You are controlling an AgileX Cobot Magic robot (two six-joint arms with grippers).
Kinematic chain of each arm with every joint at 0, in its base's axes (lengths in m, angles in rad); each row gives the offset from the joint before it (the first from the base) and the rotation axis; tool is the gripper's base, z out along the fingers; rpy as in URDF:
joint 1: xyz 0 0 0.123 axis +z
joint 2: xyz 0 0 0 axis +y
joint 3: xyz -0.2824 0 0.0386 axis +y
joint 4: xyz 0.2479 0 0.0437 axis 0.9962 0 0.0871
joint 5: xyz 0 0 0 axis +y
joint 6: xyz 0.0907 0 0.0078 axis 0.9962 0 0.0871
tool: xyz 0 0 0 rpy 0 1.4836 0
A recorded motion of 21 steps. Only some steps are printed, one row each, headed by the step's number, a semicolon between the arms.
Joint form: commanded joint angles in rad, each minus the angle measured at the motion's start. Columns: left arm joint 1, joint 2, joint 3, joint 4, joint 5, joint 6; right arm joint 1, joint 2, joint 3, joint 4, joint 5, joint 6.
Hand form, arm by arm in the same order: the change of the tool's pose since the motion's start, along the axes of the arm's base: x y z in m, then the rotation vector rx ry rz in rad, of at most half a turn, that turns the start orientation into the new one. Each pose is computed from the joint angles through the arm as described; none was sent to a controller.
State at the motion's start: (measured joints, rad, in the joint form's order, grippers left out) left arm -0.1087 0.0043 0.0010 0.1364 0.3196 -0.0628; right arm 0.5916 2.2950 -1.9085 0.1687 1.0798 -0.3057
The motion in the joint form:
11: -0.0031 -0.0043 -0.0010 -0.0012 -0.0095 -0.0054; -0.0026 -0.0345 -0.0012 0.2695 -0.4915 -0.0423
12: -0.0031 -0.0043 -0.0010 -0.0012 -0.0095 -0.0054; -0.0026 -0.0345 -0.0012 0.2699 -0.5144 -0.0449
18: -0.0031 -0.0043 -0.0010 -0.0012 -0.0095 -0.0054; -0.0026 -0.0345 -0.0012 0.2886 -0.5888 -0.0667
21: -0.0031 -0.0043 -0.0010 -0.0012 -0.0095 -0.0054; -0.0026 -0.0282 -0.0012 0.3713 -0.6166 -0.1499
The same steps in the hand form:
11: -0.0001 -0.0003 0.0014 -0.0079 -0.0142 -0.0033; 0.0285 0.0271 0.0405 0.4478 -0.3200 -0.1805
12: -0.0001 -0.0003 0.0014 -0.0079 -0.0142 -0.0033; 0.0302 0.0274 0.0417 0.4571 -0.3406 -0.1850
18: -0.0001 -0.0003 0.0014 -0.0079 -0.0142 -0.0033; 0.0351 0.0286 0.0463 0.4947 -0.4047 -0.1980
21: -0.0001 -0.0003 0.0014 -0.0079 -0.0142 -0.0033; 0.0362 0.0317 0.0462 0.5318 -0.4197 -0.1826

